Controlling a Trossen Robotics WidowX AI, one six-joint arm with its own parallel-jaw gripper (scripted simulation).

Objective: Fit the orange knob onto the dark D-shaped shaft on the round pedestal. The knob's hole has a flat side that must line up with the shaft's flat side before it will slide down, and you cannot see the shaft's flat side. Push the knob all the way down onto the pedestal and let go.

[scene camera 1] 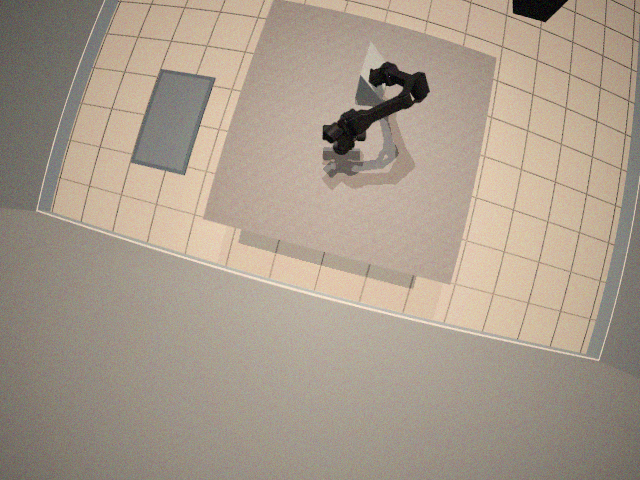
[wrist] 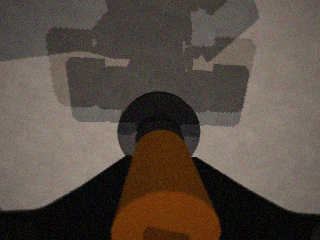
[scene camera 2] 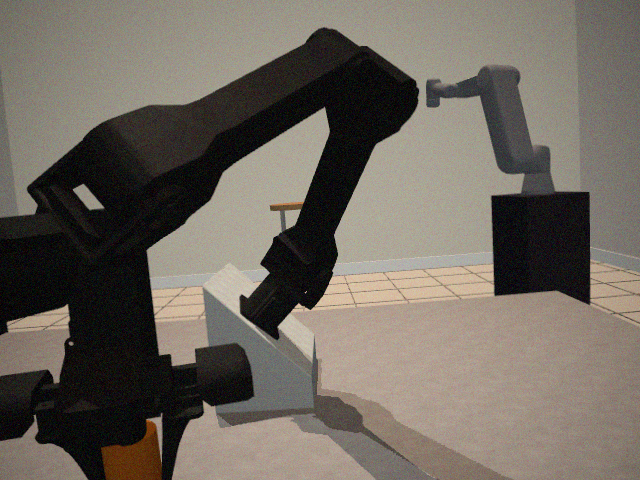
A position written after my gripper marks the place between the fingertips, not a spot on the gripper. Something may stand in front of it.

Observation:
I see my gripper [wrist: 161, 162] and a dark round pedestal [wrist: 158, 110].

